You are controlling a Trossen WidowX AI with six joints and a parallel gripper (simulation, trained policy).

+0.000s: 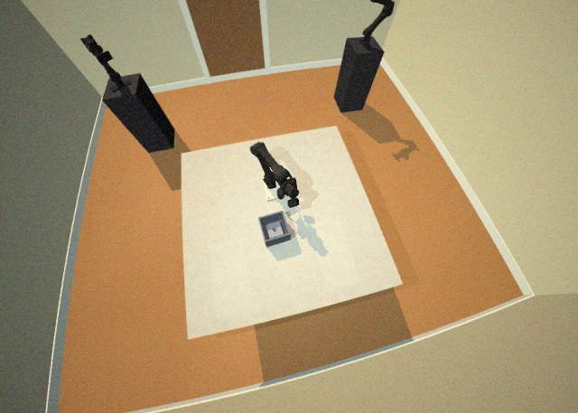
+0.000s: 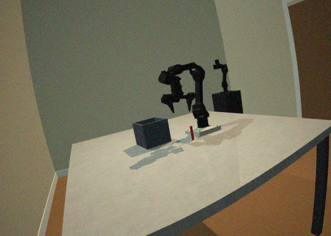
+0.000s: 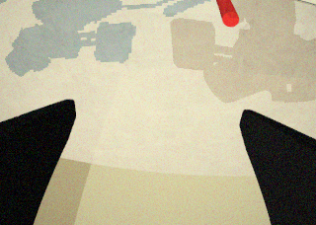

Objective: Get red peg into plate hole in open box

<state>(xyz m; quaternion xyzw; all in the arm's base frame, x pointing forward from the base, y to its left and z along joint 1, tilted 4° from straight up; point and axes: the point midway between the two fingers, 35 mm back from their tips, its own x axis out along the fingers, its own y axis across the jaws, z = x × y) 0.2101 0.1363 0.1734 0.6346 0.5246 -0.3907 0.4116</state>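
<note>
The red peg is 130 mm below my gripper tip, 50 mm behind it and 10 mm to the right of it. The rest, counted from my gripper tip: grey plate (170 mm to the right, 130 mm below, 130 mm ahead).
</note>
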